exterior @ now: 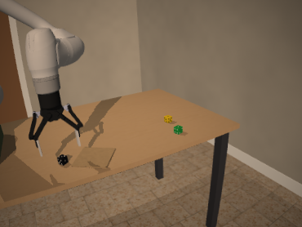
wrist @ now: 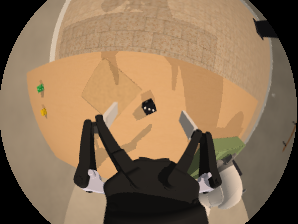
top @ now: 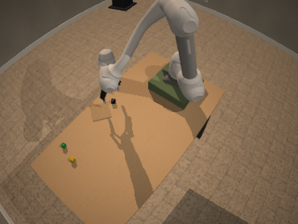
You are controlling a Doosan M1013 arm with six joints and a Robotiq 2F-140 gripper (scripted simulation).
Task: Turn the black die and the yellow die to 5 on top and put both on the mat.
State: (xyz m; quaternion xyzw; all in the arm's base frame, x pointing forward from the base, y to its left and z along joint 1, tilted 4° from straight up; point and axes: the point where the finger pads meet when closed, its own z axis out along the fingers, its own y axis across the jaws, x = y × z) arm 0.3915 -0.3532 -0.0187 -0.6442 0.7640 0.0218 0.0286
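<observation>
My gripper is now 60 mm above the black die and 10 mm to the right of it. Round my hand: mat: 120 mm ahead, 70 mm below, 30 mm to the right; green die: 500 mm ahead, 110 mm to the right, 60 mm below; yellow die: 550 mm ahead, 60 mm below, 10 mm to the left.
</observation>
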